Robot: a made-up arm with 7 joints. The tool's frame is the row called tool.
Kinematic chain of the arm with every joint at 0, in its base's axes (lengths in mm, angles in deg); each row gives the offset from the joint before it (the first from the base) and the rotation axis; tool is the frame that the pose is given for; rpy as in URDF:
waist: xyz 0 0 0 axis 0.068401 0.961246 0.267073
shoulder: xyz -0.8 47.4 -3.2 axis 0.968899 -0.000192 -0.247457
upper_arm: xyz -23 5.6 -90 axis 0.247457 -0.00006 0.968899
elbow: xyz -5.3 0 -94.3 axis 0.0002 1 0.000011
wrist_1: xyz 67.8 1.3 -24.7 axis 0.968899 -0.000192 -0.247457
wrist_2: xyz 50 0 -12.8 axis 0.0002 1 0.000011
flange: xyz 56.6 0 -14.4 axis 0.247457 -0.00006 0.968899
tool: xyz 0 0 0 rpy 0 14.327 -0.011
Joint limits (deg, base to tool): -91.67..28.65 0..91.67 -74.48..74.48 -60..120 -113..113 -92.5..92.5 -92.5..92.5
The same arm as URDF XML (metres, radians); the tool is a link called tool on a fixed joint. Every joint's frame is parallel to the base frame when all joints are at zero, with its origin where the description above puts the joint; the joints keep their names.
<robot name="arm">
<joint name="waist" type="revolute"><parent link="base_link"/><child link="link1"/><origin xyz="0.0000 0.0000 0.0000"/><axis xyz="0.068403 0.961235 0.26711"/><limit lower="-1.5999" upper="0.5000"/></joint>
<joint name="shoulder" type="revolute"><parent link="link1"/><child link="link2"/><origin xyz="-0.0008 0.0474 -0.0032"/><axis xyz="0.968889 -0.0002 -0.247497"/><limit lower="0.0000" upper="1.5999"/></joint>
<joint name="upper_arm" type="revolute"><parent link="link2"/><child link="link3"/><origin xyz="-0.0230 0.0056 -0.0900"/><axis xyz="0.247497 -0.0001 0.968889"/><limit lower="-1.2999" upper="1.2999"/></joint>
<joint name="elbow" type="revolute"><parent link="link3"/><child link="link4"/><origin xyz="-0.0053 0.0000 -0.0943"/><axis xyz="0.0002 1 0"/><limit lower="-1.0472" upper="2.0944"/></joint>
<joint name="wrist_1" type="revolute"><parent link="link4"/><child link="link5"/><origin xyz="0.0678 0.0013 -0.0247"/><axis xyz="0.968889 -0.0002 -0.247497"/><limit lower="-1.9722" upper="1.9722"/></joint>
<joint name="wrist_2" type="revolute"><parent link="link5"/><child link="link6"/><origin xyz="0.0500 0.0000 -0.0128"/><axis xyz="0.0002 1 0"/><limit lower="-1.6144" upper="1.6144"/></joint>
<joint name="flange" type="revolute"><parent link="link6"/><child link="link7"/><origin xyz="0.0566 0.0000 -0.0144"/><axis xyz="0.247497 -0.0001 0.968889"/><limit lower="-1.6144" upper="1.6144"/></joint>
<joint name="tool_fixed" type="fixed"><parent link="link7"/><child link="tool"/><origin xyz="0.0000 0.0000 0.0000" rpy="0.0000 0.2501 -0.0002"/></joint>
<link name="base_link"/>
<link name="link1"/>
<link name="link2"/>
<link name="link3"/>
<link name="link4"/>
<link name="link5"/>
<link name="link6"/>
<link name="link7"/>
<link name="tool"/>
</robot>

